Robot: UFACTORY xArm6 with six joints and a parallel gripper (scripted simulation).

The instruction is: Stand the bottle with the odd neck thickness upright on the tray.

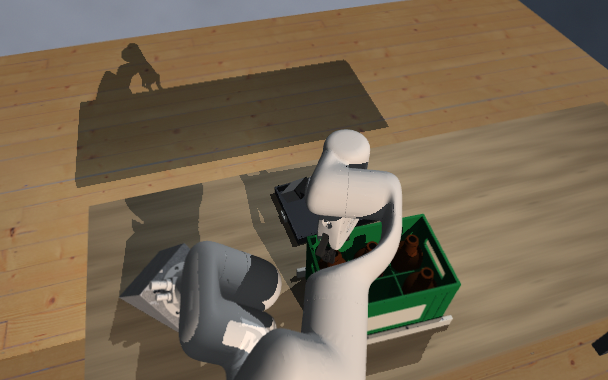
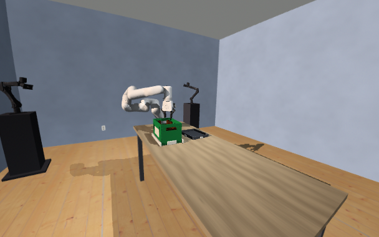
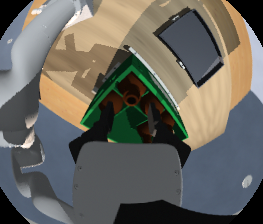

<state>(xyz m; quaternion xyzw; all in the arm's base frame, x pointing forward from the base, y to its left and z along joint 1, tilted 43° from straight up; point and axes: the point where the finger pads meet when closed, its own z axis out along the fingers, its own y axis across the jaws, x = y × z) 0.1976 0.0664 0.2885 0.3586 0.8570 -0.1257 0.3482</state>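
The green crate is 8 cm ahead of my hand, 6 cm to the right of it and 12 cm below it. The rest, counted from my hand: dark tray: 11 cm ahead, 24 cm to the left, 19 cm below.
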